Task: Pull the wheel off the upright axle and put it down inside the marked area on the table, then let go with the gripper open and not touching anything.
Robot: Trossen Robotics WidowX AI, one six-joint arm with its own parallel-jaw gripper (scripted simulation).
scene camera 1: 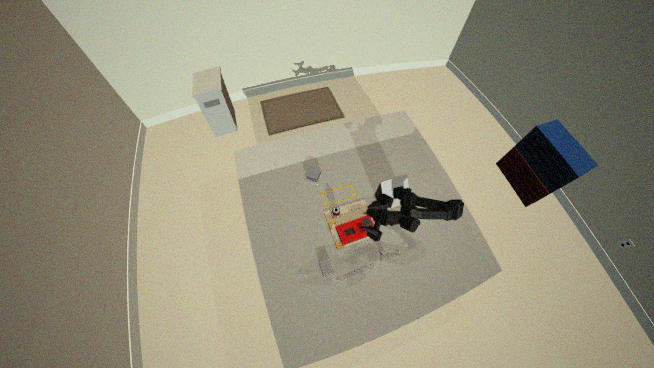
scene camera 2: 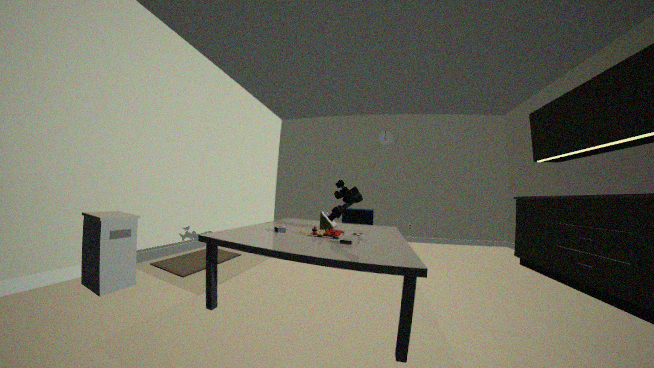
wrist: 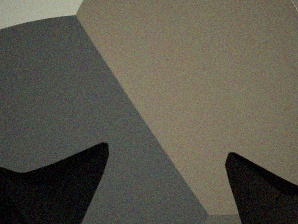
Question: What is my gripper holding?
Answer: Nothing.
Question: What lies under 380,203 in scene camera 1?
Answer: My gripper.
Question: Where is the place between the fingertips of my gripper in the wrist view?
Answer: At 169,155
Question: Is my gripper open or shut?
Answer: Open.
